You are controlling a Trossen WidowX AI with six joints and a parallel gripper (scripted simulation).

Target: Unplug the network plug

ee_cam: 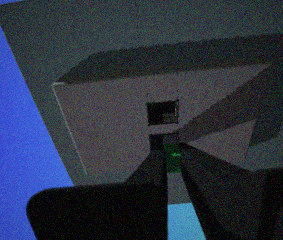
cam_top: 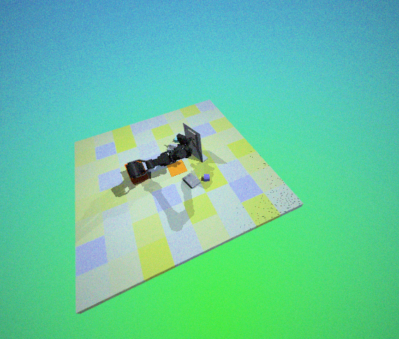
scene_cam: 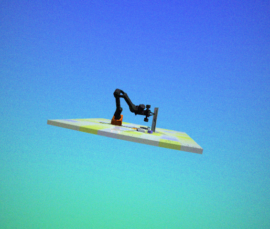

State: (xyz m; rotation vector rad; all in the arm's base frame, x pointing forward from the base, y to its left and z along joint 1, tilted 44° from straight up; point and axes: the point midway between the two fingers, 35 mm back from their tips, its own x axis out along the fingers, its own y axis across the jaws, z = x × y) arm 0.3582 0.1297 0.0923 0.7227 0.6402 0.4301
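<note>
The orange marked square is 19 cm below my gripper tip, 14 cm behind it and 6 cm to the right of it. Round my gripper tip: small purple cube: 22 cm to the right, 18 cm below, 4 cm ahead; network plug: right at my gripper tip; grey upright panel: 7 cm below, 3 cm ahead, 1 cm to the left.
</note>
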